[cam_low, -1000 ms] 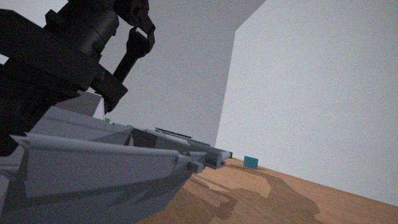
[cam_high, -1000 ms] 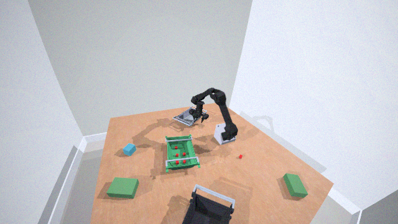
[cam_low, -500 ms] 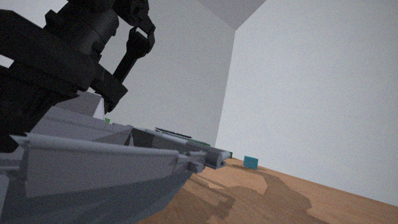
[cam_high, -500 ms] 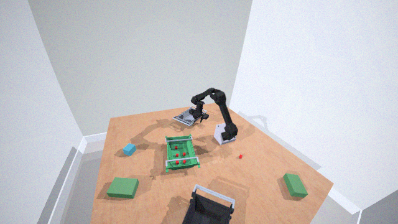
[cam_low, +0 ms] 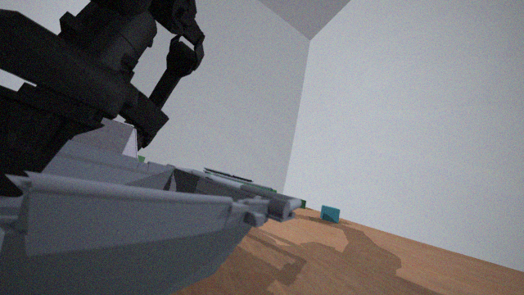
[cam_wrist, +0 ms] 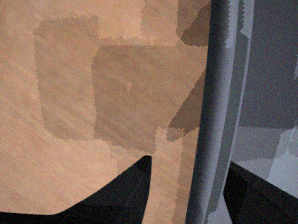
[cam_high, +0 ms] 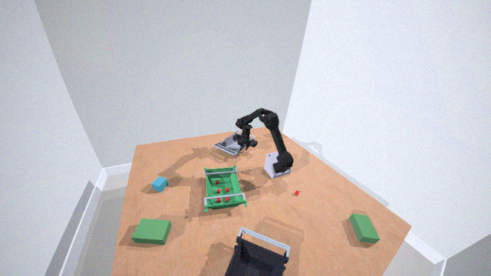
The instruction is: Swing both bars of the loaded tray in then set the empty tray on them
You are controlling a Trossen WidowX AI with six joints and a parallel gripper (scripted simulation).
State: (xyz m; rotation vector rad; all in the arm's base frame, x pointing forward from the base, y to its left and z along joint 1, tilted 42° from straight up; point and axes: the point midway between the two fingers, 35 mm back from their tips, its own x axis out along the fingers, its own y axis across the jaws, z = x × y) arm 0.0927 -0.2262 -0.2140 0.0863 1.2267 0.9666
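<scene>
My gripper tip is 50 mm short of the grey tray, 60 mm to the left of it and 30 mm below it. Also, from my gripper tip: red block: 110 mm behind, 490 mm to the left; blue cube: 590 mm ahead, 190 mm to the left, 10 mm above.
</scene>
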